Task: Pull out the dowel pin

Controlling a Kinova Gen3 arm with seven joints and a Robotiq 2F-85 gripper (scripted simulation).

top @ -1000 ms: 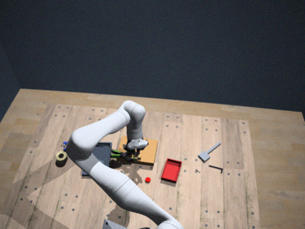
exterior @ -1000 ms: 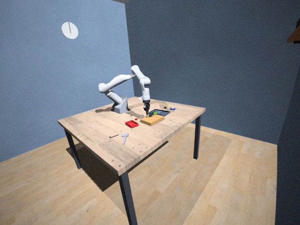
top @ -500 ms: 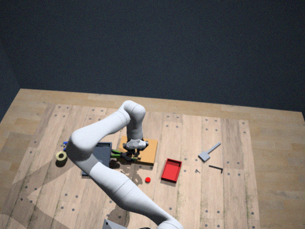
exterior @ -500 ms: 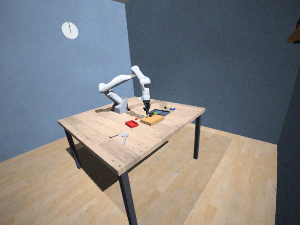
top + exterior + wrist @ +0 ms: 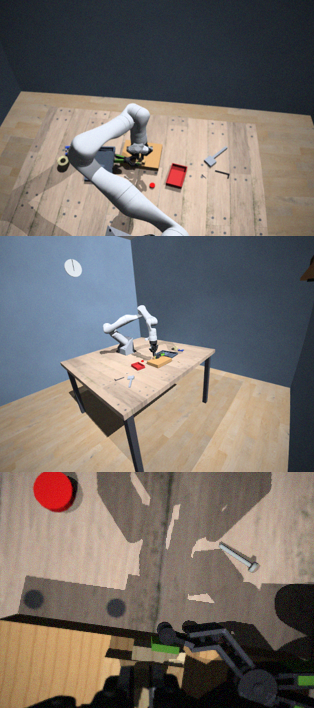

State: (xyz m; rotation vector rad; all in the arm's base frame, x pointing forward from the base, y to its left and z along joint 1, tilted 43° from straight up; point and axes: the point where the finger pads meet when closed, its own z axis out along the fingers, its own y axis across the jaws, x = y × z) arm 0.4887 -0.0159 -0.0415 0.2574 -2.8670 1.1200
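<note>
My hand is 20 mm above the dowel pin. Also, from my hand: bench board (60 mm ahead, 10 mm to the left, 60 mm below); wooden block (40 mm below); red disc (100 mm behind, 80 mm to the right, 80 mm below).
</note>
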